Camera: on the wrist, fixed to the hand. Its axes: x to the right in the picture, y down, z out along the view.
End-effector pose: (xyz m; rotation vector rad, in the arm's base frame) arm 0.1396 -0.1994 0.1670 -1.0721 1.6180 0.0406
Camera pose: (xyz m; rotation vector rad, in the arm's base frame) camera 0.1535 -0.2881 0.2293 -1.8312 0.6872 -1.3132
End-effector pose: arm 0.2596 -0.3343 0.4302 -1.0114 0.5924 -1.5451
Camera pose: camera 0.1608 -0.3272 0.4763 0.9870 0.3532 2.9374
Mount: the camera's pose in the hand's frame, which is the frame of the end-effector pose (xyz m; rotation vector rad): 0.0052 -0.0914 -0.0597 0.2825 0.3005 -1.4777
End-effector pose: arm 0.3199 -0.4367 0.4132 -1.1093 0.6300 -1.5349
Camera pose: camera 0.2254 -0.4266 0.4672 1.1071 0.4043 2.8729
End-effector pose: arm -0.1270 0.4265 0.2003 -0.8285 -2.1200 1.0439
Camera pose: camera -0.1087 0.4120 0.3071 0.6786 -1.5869 0.3092
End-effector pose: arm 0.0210 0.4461 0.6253 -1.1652 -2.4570 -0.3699
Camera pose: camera -0.0394 0.3694 0.6745 0.9104 -2.4815 -0.4726
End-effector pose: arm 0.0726 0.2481 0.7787 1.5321 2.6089 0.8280
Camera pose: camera -0.0199 0.1912 0.7911 -0.7525 3.0087 0.4658
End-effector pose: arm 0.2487 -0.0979 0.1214 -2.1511 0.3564 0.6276
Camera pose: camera 0.3133 -0.0906 0.2093 -1.6338 -0.9005 -0.5582
